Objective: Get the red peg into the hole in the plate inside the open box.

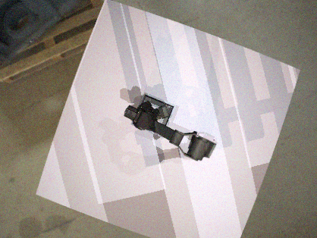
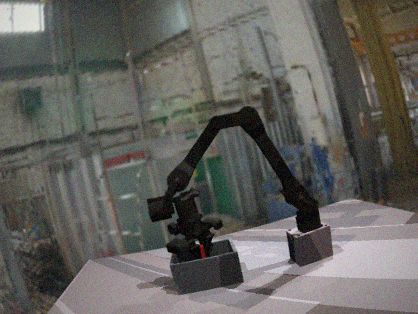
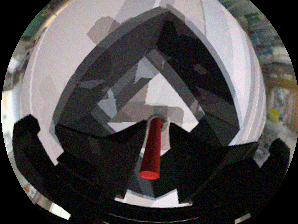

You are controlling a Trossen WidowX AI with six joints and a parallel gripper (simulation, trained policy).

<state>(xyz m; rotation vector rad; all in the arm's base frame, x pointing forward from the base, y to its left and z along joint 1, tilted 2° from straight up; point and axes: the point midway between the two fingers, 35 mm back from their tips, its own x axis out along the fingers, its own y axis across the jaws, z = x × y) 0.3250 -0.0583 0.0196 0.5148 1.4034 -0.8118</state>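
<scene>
The red peg is 1 cm to the left of my gripper tip and 1 cm above it. From my gripper tip the other things lie so: plate 3 cm below; box 4 cm below.
</scene>
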